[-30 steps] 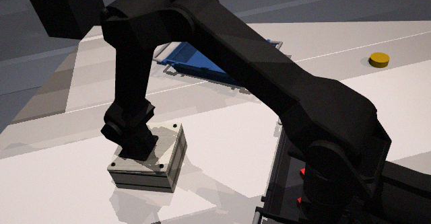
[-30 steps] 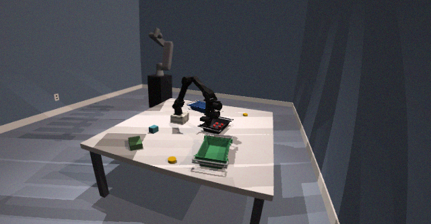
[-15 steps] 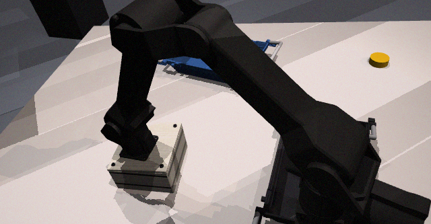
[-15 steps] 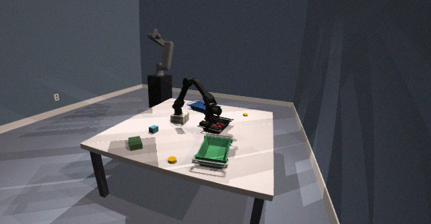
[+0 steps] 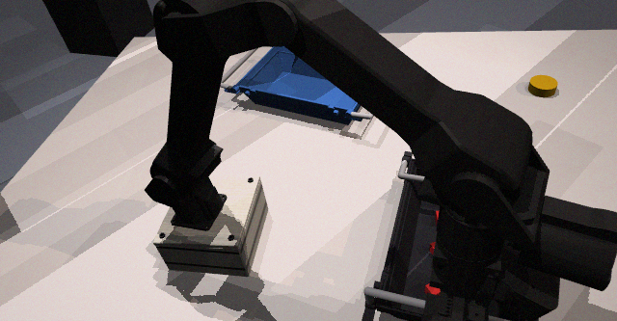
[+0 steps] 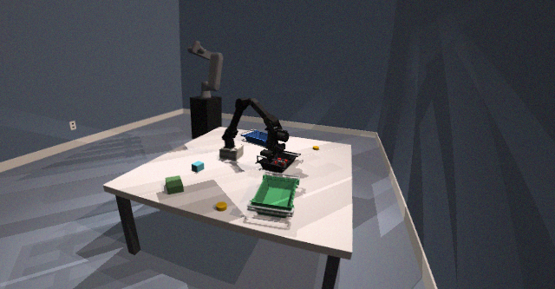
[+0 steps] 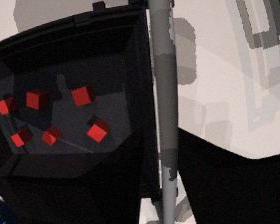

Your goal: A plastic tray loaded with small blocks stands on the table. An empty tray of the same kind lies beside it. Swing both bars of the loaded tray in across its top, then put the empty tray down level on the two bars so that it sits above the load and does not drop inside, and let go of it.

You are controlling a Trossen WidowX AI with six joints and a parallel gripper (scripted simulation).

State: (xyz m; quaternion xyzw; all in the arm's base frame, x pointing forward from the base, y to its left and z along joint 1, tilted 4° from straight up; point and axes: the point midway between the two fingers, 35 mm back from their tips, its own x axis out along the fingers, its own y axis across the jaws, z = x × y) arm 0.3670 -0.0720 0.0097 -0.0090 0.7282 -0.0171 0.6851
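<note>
My gripper tip is now 6 cm to the right of the red block, 6 cm above it and 2 cm past it. Also, from my gripper tip: blue tray 47 cm to the left, 32 cm behind, 3 cm below; green block 44 cm to the right, 36 cm behind, 5 cm below; cyan block 41 cm behind, 21 cm to the right, 5 cm below.
</note>
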